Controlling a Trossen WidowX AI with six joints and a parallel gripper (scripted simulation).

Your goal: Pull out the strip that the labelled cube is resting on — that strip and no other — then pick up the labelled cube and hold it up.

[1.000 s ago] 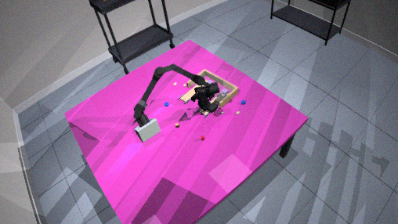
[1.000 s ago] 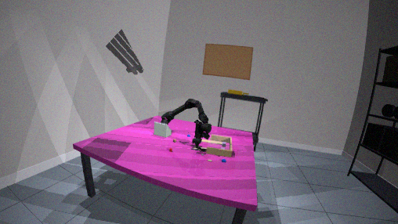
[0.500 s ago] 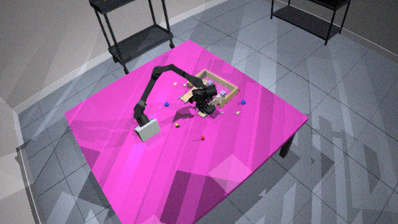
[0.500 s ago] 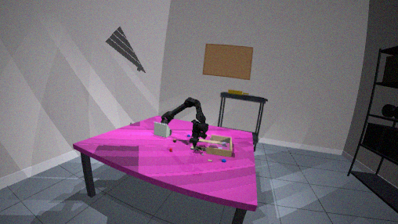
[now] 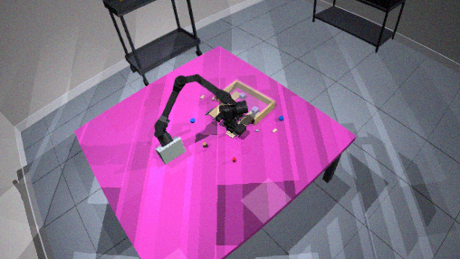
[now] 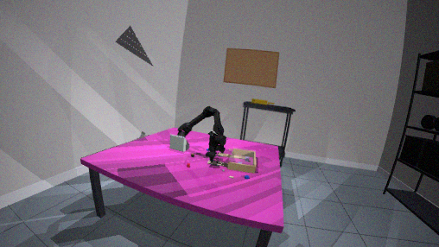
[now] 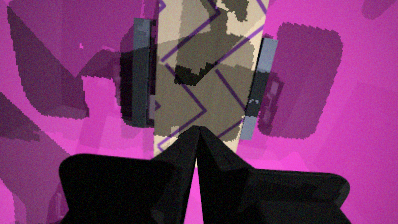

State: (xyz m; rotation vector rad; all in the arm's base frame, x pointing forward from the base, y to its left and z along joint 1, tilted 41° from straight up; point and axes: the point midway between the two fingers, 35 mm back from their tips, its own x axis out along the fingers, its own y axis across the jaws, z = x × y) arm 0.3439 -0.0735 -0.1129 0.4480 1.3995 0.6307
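Right now the strip is 90 mm ahead of my gripper tip and 10 mm to the left of it. From my gripper tip the other things lie so: red cylinder: 110 mm behind, 160 mm to the right, 10 mm above.
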